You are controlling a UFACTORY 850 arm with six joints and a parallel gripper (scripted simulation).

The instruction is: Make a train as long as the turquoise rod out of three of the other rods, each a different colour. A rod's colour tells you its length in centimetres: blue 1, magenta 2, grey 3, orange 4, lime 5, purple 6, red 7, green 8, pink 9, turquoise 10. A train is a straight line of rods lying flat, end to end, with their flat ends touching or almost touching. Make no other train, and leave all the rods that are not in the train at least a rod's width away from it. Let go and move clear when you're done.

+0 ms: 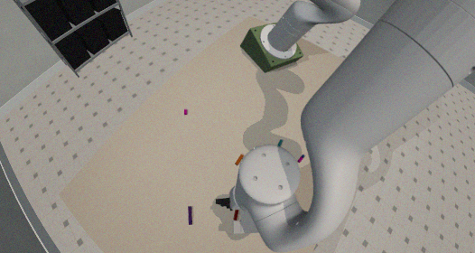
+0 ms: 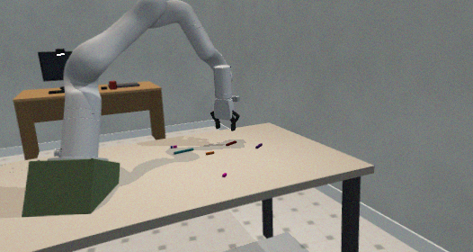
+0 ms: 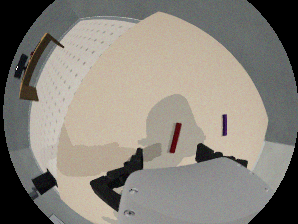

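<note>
Right now the red rod is 8 cm below my hand, 2 cm to the right of it and 2 cm ahead of it. The rest, counted from my hand: purple rod 14 cm to the right, 11 cm ahead, 8 cm below; turquoise rod 23 cm behind, 8 cm below, 1 cm to the left; orange rod 14 cm behind, 9 cm to the right, 8 cm below.
</note>
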